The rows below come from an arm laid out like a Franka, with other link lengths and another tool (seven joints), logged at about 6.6 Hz.
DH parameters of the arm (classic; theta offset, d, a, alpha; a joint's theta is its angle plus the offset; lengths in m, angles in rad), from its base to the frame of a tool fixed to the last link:
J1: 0 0.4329 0 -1.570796
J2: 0 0 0 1.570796
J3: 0 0.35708 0.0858 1.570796
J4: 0 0 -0.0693 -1.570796
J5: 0 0.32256 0 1.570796
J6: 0 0 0.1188 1.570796
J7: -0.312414 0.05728 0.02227 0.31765
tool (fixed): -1.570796 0.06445 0 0
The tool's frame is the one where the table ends.
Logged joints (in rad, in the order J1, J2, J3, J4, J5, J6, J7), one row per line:
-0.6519 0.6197 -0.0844 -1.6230 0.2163 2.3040 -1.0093
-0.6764 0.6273 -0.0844 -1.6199 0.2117 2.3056 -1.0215
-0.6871 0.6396 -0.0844 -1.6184 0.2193 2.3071 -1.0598
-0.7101 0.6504 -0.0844 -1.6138 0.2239 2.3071 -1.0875
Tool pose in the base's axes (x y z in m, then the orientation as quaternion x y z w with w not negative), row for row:
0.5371 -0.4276 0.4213 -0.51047 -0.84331 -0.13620 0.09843
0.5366 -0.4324 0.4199 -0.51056 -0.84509 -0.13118 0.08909
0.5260 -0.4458 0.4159 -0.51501 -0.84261 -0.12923 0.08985
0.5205 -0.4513 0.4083 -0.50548 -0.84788 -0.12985 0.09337
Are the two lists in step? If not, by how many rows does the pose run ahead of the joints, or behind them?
The pose runs 1 row behind the joints: the pose in row i belongs to the joints in row i - 1.
